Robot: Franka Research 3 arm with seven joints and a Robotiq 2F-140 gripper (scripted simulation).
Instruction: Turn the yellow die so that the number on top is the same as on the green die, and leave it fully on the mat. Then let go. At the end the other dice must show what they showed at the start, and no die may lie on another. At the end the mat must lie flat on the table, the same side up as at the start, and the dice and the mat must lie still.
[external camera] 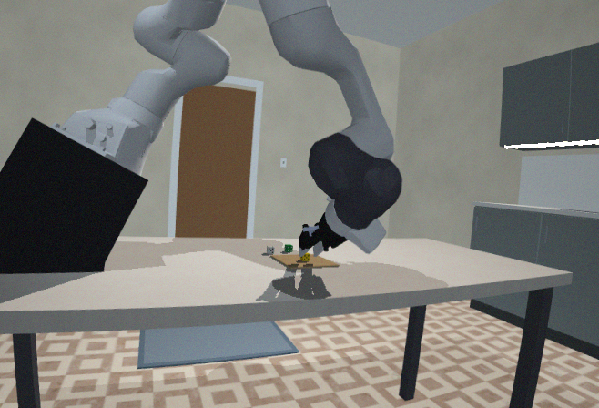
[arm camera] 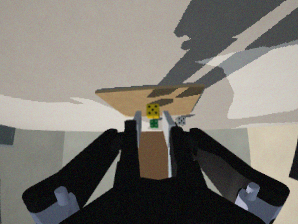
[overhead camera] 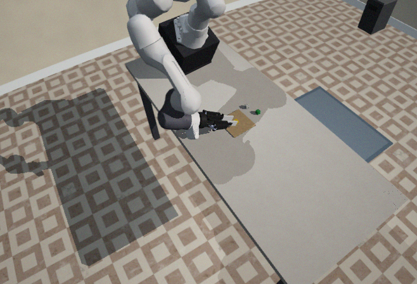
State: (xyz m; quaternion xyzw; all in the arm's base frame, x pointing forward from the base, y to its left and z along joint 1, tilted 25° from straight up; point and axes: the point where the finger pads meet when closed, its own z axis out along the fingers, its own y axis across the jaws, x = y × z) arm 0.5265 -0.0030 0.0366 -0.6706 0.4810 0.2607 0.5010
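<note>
Right now my hand is 40 mm to the right of the yellow die, 30 mm above it and 10 mm past it. From my hand the other things lie so: green die: 180 mm to the left, 40 mm below, 20 mm behind; then tan mat: 40 mm to the left, 40 mm below, 10 mm behind; then white die: 140 mm to the left, 80 mm behind, 40 mm below.
</note>
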